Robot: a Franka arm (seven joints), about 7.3 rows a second.
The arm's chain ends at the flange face. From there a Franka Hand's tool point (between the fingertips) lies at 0.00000 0.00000 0.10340 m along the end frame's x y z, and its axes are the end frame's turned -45 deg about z.
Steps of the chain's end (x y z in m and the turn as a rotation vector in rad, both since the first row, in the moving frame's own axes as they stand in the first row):
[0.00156 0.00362 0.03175 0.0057 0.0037 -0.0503]
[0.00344 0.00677 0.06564 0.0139 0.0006 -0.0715]
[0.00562 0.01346 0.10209 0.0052 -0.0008 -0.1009]
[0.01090 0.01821 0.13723 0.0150 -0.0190 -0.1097]
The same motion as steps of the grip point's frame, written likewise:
[-0.00077 0.00350 0.03175 0.0014 0.0066 -0.0503]
[-0.00133 0.00621 0.06563 0.0094 0.0103 -0.0715]
[-0.00524 0.01304 0.10209 0.0042 0.0031 -0.1009]
[-0.00560 0.01812 0.13720 0.0240 -0.0028 -0.1097]

